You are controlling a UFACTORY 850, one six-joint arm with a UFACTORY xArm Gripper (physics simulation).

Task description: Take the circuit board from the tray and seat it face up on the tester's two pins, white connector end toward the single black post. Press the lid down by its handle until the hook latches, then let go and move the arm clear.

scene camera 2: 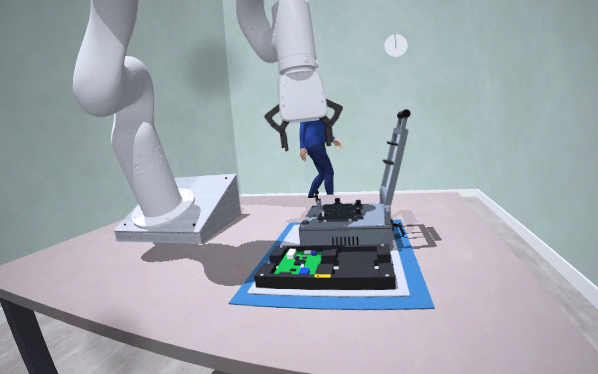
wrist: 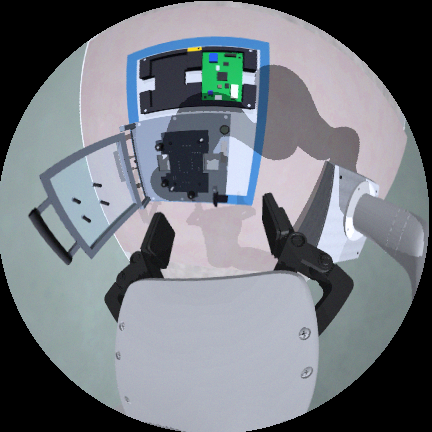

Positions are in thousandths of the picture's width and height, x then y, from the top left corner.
green circuit board: scene camera 2 513, 702; wrist 513, 166
